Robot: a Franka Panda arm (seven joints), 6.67 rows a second.
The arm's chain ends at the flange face. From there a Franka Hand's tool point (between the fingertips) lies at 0.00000 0.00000 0.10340 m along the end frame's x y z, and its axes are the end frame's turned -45 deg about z.
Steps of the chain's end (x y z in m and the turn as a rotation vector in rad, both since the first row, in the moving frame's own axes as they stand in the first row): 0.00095, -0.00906, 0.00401, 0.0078, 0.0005, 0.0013; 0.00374, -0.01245, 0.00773, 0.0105, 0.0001, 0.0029; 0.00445, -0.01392, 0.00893, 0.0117, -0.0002, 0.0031; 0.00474, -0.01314, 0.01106, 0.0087, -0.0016, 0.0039; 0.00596, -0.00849, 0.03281, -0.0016, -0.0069, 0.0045
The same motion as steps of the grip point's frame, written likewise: 0.00769, -0.00627, 0.00401, 0.0052, 0.0059, 0.0013; 0.01222, -0.00692, 0.00772, 0.0074, 0.0075, 0.0029; 0.01383, -0.00757, 0.00892, 0.0084, 0.0081, 0.0031; 0.01316, -0.00669, 0.01106, 0.0073, 0.0050, 0.0039; 0.00960, -0.00218, 0.03281, 0.0037, -0.0060, 0.0045
